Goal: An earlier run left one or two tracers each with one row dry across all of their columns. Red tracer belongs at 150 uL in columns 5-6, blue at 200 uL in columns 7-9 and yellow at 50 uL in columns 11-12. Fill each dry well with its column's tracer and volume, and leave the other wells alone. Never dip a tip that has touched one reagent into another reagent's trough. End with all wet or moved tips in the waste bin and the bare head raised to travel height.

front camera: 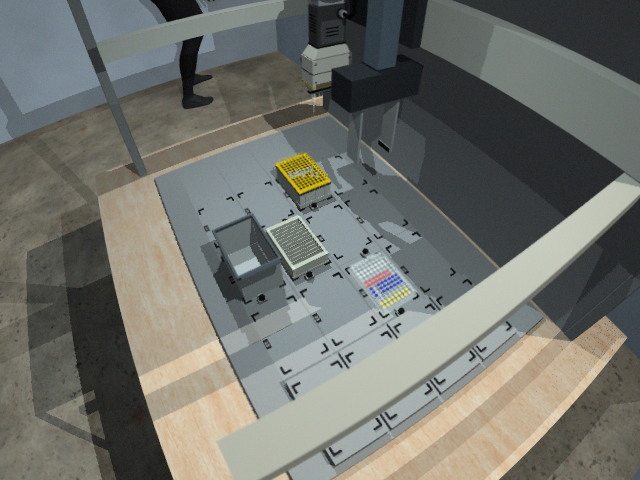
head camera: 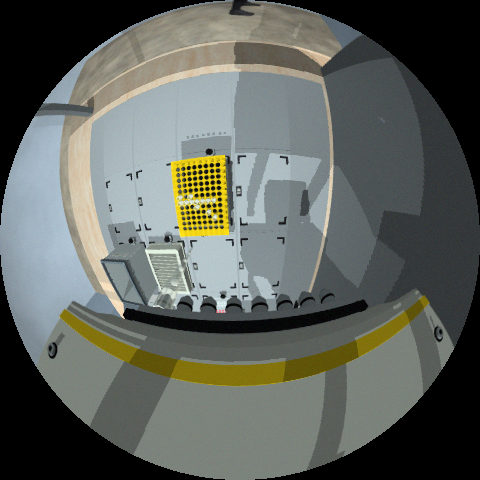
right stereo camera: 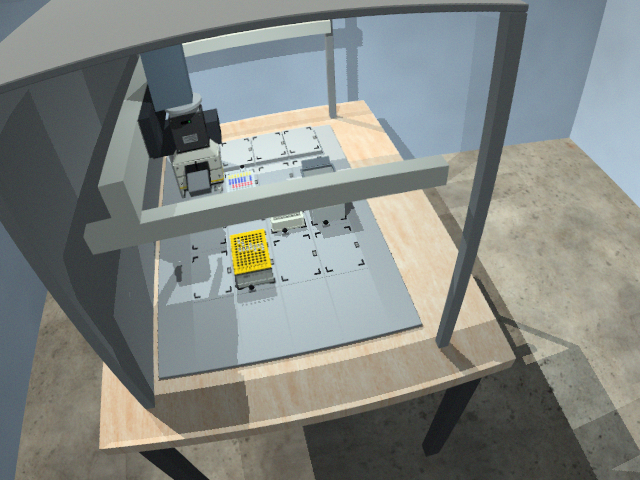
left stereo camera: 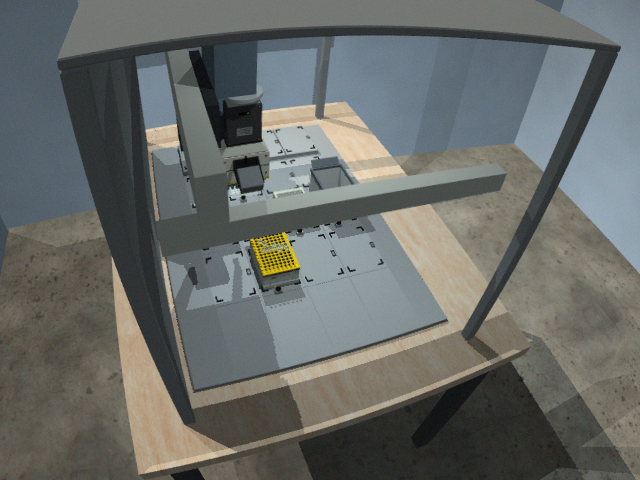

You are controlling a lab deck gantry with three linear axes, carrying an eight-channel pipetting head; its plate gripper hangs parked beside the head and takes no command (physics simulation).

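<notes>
The pipetting head [front camera: 326, 64] [left stereo camera: 247, 155] [right stereo camera: 197, 166] is raised high above the deck. One clear tip [front camera: 313, 103] [head camera: 165, 298] hangs from its leftmost channel in the head view; the other nozzles there look bare. Any liquid in it is too small to tell. The parked plate gripper [front camera: 370, 152] has its two fingers wide apart, with nothing between them. The well plate [front camera: 368, 265] [right stereo camera: 241, 174] shows red, blue and yellow wells; a gap shows in the blue block near its left end. The trough rack [front camera: 310, 268] [head camera: 165, 246] stands left of the plate in the front view. Trough contents are unclear.
The yellow tip rack [front camera: 313, 198] [head camera: 205, 232] [left stereo camera: 282, 279] [right stereo camera: 253, 279] holds scattered clear tips around its middle. The grey waste bin [front camera: 258, 287] [head camera: 137, 262] [right stereo camera: 328, 211] stands beside the trough rack. A beam [front camera: 429, 351] [left stereo camera: 361, 198] [right stereo camera: 289, 193] crosses above the deck.
</notes>
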